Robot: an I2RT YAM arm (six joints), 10 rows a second.
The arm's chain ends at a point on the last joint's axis. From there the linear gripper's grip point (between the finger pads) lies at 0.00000 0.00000 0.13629 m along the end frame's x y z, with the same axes.
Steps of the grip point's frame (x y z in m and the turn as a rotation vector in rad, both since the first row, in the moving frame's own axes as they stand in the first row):
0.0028, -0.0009, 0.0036, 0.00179, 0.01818, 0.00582
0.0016, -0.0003, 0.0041, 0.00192, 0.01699, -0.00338
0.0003, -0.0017, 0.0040, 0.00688, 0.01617, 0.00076
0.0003, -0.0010, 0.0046, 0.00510, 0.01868, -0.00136
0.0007, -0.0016, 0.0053, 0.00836, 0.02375, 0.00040
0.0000, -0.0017, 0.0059, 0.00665, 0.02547, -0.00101
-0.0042, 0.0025, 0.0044, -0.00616, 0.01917, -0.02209
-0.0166, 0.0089, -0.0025, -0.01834, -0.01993, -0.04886
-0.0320, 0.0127, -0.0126, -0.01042, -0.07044, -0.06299
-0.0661, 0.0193, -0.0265, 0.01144, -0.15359, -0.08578
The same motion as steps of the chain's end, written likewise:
0.0003, -0.0007, 0.0036, 0.00179, 0.01818, 0.00582
-0.0007, 0.0000, 0.0041, 0.00192, 0.01699, -0.00338
-0.0019, -0.0008, 0.0040, 0.00688, 0.01617, 0.00076
-0.0022, -0.0003, 0.0046, 0.00510, 0.01868, -0.00136
-0.0025, -0.0005, 0.0053, 0.00836, 0.02375, 0.00040
-0.0035, -0.0008, 0.0059, 0.00665, 0.02547, -0.00101
-0.0068, 0.0017, 0.0044, -0.00616, 0.01917, -0.02209
-0.0139, 0.0063, -0.0025, -0.01834, -0.01993, -0.04886
-0.0225, 0.0110, -0.0123, -0.01042, -0.07044, -0.06299
-0.0452, 0.0200, -0.0249, 0.01144, -0.15359, -0.08578

